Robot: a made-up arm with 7 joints.
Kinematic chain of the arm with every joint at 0, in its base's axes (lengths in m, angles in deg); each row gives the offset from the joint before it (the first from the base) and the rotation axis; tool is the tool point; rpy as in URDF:
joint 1: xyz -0.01 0 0.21 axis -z
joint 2: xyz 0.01 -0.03 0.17 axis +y
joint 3: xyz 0 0 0.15 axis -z
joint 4: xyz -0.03 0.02 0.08 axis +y
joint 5: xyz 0 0 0.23 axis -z
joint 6: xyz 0.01 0 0.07 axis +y
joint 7: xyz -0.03 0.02 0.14 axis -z
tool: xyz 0 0.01 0.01 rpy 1.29 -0.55 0.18
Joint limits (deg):
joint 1: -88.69..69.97
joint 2: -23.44..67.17
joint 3: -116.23..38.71
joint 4: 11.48..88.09
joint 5: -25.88..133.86
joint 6: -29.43..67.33
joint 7: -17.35..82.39
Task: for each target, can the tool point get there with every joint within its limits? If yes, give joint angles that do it. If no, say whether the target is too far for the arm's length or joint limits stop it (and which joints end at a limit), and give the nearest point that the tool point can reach.
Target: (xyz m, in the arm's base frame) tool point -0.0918 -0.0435 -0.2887
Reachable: no: joint limits stop it (at a limit: joint 1, joint 2, joint 4, joint 6, joint 7) | nearest point 0.0123 -0.2543 0.0870 | short by 0.443 m
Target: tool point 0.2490 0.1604 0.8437
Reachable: yes | joints -11.73 -9.88 -27.49 61.13 81.52 31.63 35.25
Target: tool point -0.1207 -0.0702 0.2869
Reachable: no: joint limits stop it (at a limit: joint 2, joint 3, joint 4, joint 6, joint 7) | nearest point -0.2936 -0.1798 0.3993 | short by 0.234 m
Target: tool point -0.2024 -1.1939 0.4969
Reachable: no: too far | nearest point -0.0077 -0.6464 0.4551 | short by 0.583 m
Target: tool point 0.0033 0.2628 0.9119
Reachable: yes | joints -5.10 -7.37 -66.51 38.79 14.01 32.80 43.34
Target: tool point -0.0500 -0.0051 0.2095
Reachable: no: joint limits stop it (at a limit: joint 1, joint 2, joint 4, joint 6, joint 7) | nearest point -0.1223 0.2289 0.1253 | short by 0.259 m
